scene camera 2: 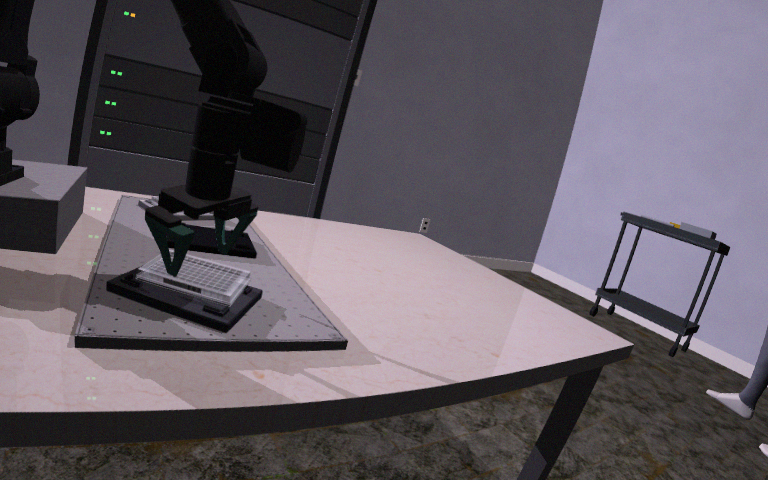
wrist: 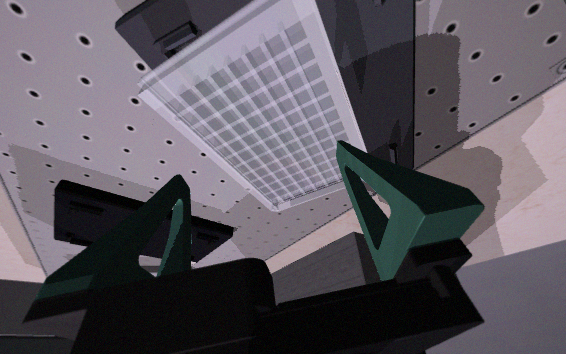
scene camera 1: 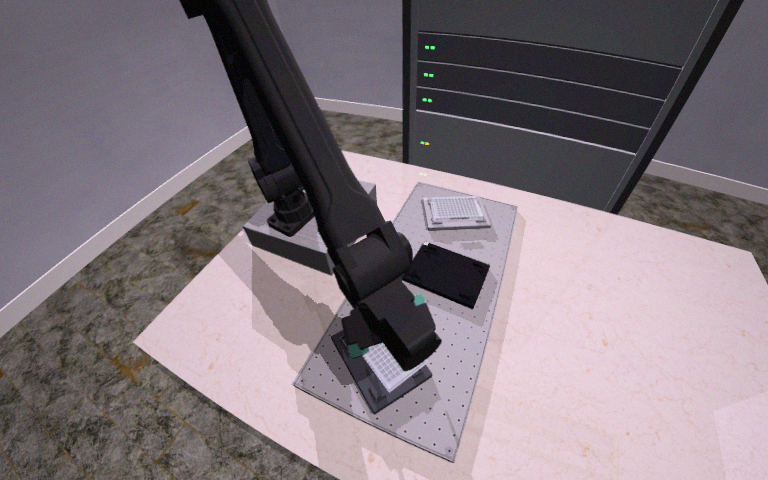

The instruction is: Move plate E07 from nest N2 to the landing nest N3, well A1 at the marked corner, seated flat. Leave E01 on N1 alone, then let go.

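Observation:
A clear gridded plate (scene camera 1: 390, 365) (scene camera 2: 195, 277) (wrist: 280, 125) lies on the near dark nest (scene camera 1: 376, 399) (scene camera 2: 237, 311) (wrist: 385, 75). My gripper (scene camera 1: 388, 324) (scene camera 2: 199, 263) (wrist: 260, 165) is open and empty, low at this plate. In the scene camera 2 view one green finger is in front of its near long side, the other behind it. Whether a finger touches it is unclear. The middle black nest (scene camera 1: 450, 274) (scene camera 2: 243, 247) (wrist: 100, 212) bears no plate. Another pale plate (scene camera 1: 455, 208) sits on the far grey nest (scene camera 1: 459, 226). Nest labels and the A1 mark are not readable.
The nests stand on a perforated metal board (scene camera 1: 453, 418) (scene camera 2: 317, 333) on a pink stone table (scene camera 1: 594, 339) (scene camera 2: 441, 316). The arm's grey base block (scene camera 1: 288, 249) (scene camera 2: 28, 223) stands to the left. A server rack (scene camera 1: 406, 84) stands behind the table. A cart (scene camera 2: 645, 310) is at the right.

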